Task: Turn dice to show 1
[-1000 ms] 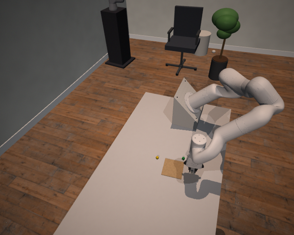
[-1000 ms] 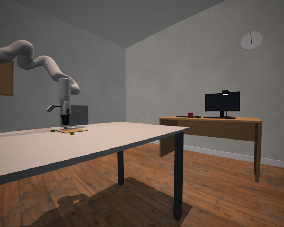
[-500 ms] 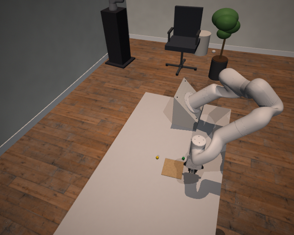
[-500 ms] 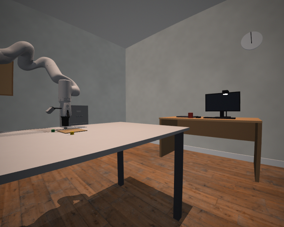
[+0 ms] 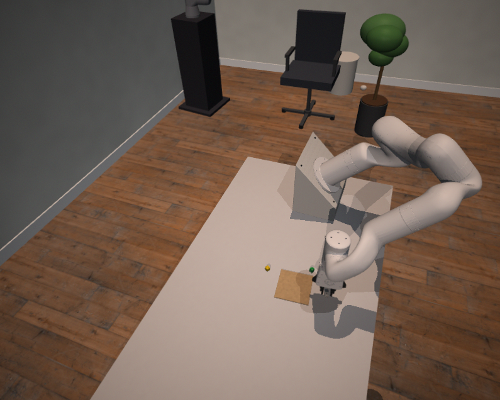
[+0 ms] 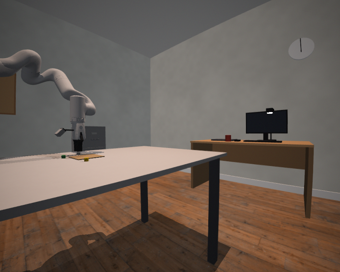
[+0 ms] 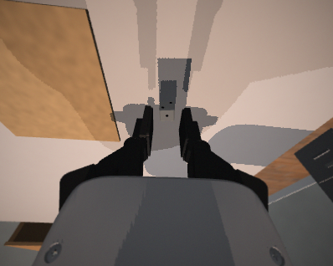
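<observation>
Right now the white die is 30 mm below my hand. The rest, counted from my hand: mat (130 mm to the right, 40 mm below, 20 mm ahead); then yellow die (270 mm to the right, 30 mm below, 10 mm behind); then green die (90 mm to the right, 90 mm behind, 30 mm below).
</observation>
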